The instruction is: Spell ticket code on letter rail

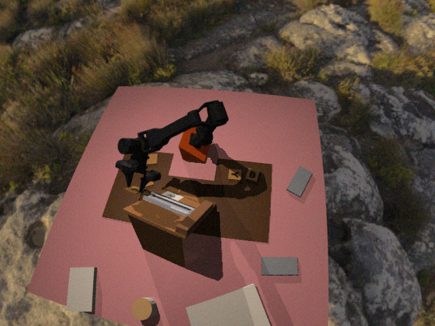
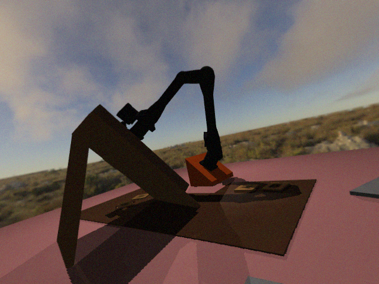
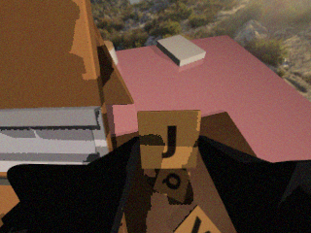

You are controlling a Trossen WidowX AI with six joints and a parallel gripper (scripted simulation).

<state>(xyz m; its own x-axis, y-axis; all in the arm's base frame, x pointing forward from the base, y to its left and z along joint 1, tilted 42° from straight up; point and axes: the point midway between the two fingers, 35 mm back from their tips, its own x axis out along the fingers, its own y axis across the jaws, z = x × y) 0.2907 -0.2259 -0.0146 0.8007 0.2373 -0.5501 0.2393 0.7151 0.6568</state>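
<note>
Now: the white ticket 140 mm to the left of my gripper tip, 80 mm below it and 20 mm behind it. From my gripper tip the other things lie so: brown mat (180 mm to the left, 160 mm below, 120 mm behind); then white block (430 mm ahead, 190 mm to the right, 150 mm below).
</note>
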